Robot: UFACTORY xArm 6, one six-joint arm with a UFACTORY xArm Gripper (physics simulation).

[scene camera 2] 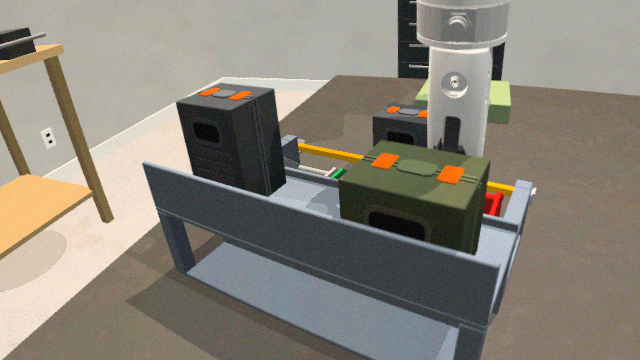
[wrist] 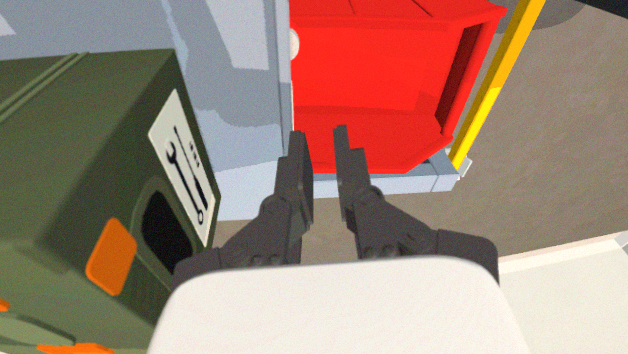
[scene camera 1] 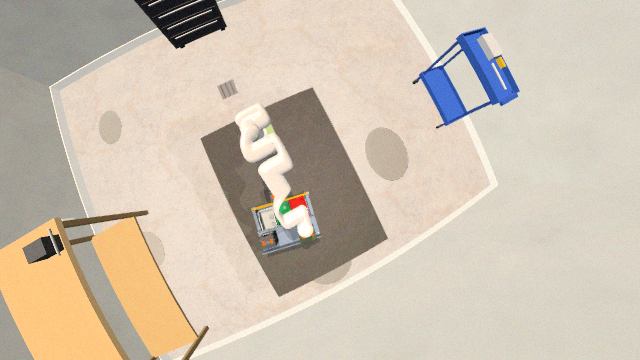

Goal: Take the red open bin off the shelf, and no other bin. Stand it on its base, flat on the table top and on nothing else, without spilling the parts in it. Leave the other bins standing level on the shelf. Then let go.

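Places are measured from the arm's base along level axes (x up, y right, z ahead), in centimetres.
Where they show: gripper, fingertip midpoint: (wrist: 322, 148).
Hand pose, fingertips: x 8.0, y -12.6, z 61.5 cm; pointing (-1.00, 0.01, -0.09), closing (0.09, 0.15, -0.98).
Observation:
Each offset is from my fingertips to the top centre of the thing.
The red open bin {dz -3.3, dx -2.1, dy +0.6 cm} (scene camera 1: 298, 201) (scene camera 2: 494, 204) (wrist: 370, 65) sits at the end of the grey shelf (scene camera 1: 287, 245) (scene camera 2: 325, 240) (wrist: 375, 184); a pale round part shows at its left edge in the wrist view. A green bin (scene camera 1: 284, 206) (scene camera 2: 340, 174) and a whitish bin {dz -2.7, dx -3.2, dy +22.6 cm} (scene camera 1: 267, 219) sit along the same shelf. My gripper (wrist: 322, 148) is slightly open, with a narrow empty gap. In the wrist view its fingertips overlap the near left corner of the red bin; whether they touch it is unclear. The green case hides the fingertips in scene camera 2.
An olive-green case {dz +10.4, dx +8.6, dy +0.5 cm} (scene camera 1: 308, 240) (scene camera 2: 415, 185) (wrist: 100, 150) stands close beside the gripper on the shelf's upper deck. A tall black case {dz +6.5, dx +11.1, dy +23.4 cm} (scene camera 1: 268, 240) (scene camera 2: 230, 140) stands at the deck's other end. A yellow bar {dz -13.2, dx -4.8, dy +11.1 cm} (scene camera 2: 330, 151) (wrist: 500, 85) runs along the bins' open side. Another black case {dz -17.7, dx +1.9, dy +11.1 cm} (scene camera 2: 395, 125) stands beyond it.

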